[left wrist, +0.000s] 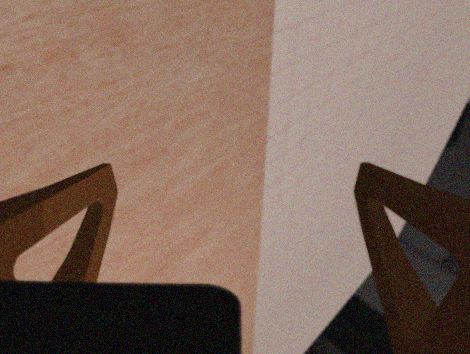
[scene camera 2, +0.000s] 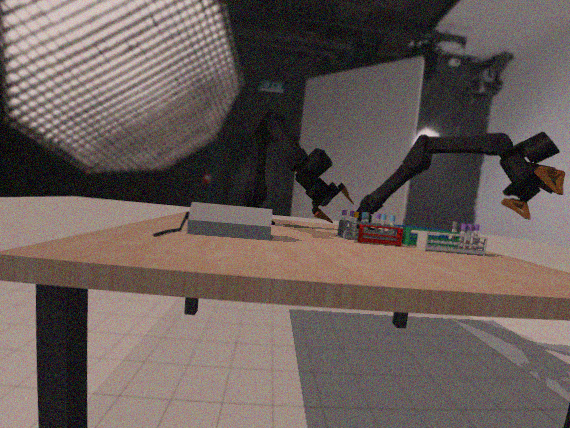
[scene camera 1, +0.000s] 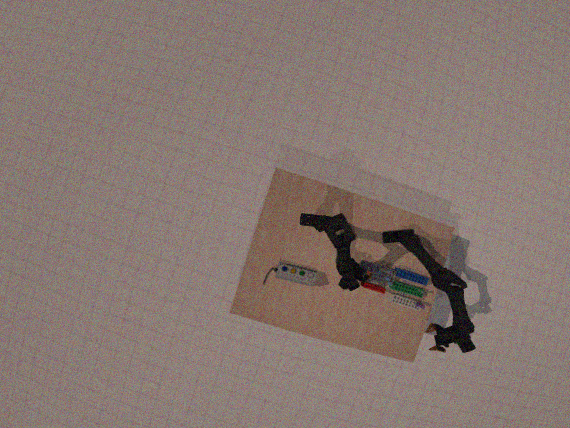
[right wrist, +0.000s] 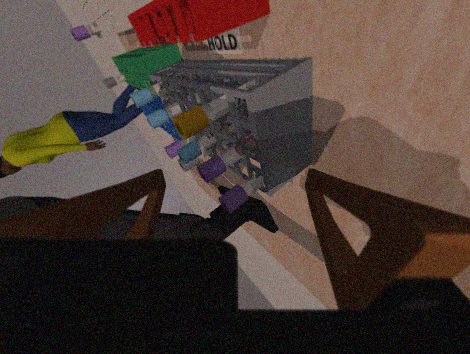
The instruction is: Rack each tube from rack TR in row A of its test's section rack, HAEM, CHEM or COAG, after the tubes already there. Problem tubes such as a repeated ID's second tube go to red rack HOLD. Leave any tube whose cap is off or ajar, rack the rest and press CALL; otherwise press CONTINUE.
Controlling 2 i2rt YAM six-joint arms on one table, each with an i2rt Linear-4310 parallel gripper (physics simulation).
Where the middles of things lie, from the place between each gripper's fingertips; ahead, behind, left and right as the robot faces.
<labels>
The yellow-capped tube (right wrist: pixel 192 121) lies 29 cm behind my left hand, 38 cm to the right of it and 11 cm below it.
My right hand is 40 mm short of the yellow-capped tube, 30 mm to the right of it and 30 mm above it.
</labels>
